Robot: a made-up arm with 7 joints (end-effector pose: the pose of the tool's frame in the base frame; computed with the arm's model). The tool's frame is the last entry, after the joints. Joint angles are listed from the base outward.
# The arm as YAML. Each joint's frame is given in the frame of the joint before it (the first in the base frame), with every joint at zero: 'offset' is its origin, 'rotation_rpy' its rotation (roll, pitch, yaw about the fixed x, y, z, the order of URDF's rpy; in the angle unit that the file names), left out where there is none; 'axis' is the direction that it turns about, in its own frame. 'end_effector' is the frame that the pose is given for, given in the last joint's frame.
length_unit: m
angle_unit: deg
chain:
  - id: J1
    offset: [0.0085, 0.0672, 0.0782]
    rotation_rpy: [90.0, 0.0, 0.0]
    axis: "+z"
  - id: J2
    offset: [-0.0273, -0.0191, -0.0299]
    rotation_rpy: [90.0, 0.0, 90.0]
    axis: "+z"
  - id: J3
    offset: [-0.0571, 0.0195, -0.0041]
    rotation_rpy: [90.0, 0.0, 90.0]
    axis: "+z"
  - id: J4
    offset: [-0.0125, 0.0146, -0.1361]
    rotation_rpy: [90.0, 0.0, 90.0]
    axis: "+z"
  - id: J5
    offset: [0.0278, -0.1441, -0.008]
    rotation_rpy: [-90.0, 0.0, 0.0]
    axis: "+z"
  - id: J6
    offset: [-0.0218, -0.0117, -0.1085]
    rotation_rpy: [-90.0, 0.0, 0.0]
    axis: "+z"
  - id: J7
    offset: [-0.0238, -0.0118, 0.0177]
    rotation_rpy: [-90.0, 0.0, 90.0]
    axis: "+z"
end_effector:
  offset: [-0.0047, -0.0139, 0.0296]
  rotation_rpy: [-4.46, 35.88, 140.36]
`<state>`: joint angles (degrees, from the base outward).
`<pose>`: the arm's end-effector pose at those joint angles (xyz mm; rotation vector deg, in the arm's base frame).
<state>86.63 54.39 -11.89 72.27 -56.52 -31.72 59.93</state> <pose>196.1 324.3 329.6 -78.40 81.99 128.02</pose>
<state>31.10 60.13 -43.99 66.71 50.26 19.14 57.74</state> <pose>274.9 276.5 -154.6 -15.32 -102.63 -23.53</pose>
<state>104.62 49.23 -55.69 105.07 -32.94 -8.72 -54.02</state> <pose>223.6 99.6 308.9 -40.42 56.27 -4.86</pose>
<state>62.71 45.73 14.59 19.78 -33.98 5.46 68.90</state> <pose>258.9 458.3 -27.1 29.09 -110.06 -28.90</pose>
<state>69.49 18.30 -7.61 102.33 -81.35 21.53 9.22</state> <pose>181.7 168.9 226.5 -114.93 75.98 31.04</pose>
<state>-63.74 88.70 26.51 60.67 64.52 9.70 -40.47</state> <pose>89.4 411.4 -63.8 117.63 -64.49 -37.90</pose>
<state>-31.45 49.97 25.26 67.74 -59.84 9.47 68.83</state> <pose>96.3 420.4 -60.4 13.55 -31.27 -83.82</pose>
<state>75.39 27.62 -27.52 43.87 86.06 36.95 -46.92</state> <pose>387.8 144.0 82.4 51.62 -89.49 42.15</pose>
